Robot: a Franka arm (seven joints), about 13 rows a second.
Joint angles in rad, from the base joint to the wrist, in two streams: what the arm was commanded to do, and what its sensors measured. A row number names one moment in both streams.
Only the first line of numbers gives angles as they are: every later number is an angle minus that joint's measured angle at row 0.
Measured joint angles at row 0: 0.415 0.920 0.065 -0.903 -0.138 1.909 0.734
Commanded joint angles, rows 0 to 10: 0.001 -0.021 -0.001 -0.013 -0.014 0.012 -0.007; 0.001 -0.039 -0.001 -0.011 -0.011 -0.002 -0.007; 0.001 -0.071 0.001 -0.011 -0.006 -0.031 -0.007; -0.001 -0.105 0.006 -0.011 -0.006 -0.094 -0.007; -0.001 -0.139 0.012 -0.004 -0.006 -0.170 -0.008; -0.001 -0.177 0.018 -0.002 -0.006 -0.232 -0.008; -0.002 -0.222 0.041 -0.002 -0.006 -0.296 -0.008; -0.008 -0.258 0.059 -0.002 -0.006 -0.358 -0.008; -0.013 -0.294 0.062 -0.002 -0.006 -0.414 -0.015; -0.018 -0.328 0.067 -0.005 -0.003 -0.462 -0.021; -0.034 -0.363 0.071 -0.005 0.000 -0.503 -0.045
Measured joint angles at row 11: -0.002 -0.294 0.052 0.028 0.000 -0.444 -0.003
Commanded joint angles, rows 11 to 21: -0.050 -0.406 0.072 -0.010 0.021 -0.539 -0.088; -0.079 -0.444 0.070 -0.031 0.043 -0.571 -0.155; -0.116 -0.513 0.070 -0.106 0.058 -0.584 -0.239; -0.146 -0.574 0.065 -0.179 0.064 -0.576 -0.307; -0.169 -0.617 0.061 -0.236 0.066 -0.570 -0.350; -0.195 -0.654 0.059 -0.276 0.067 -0.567 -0.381; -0.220 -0.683 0.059 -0.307 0.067 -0.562 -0.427; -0.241 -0.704 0.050 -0.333 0.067 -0.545 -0.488; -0.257 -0.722 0.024 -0.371 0.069 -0.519 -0.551; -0.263 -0.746 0.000 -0.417 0.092 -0.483 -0.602; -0.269 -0.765 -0.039 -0.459 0.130 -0.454 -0.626
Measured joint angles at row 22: -0.256 -0.689 0.013 -0.322 0.071 -0.529 -0.550
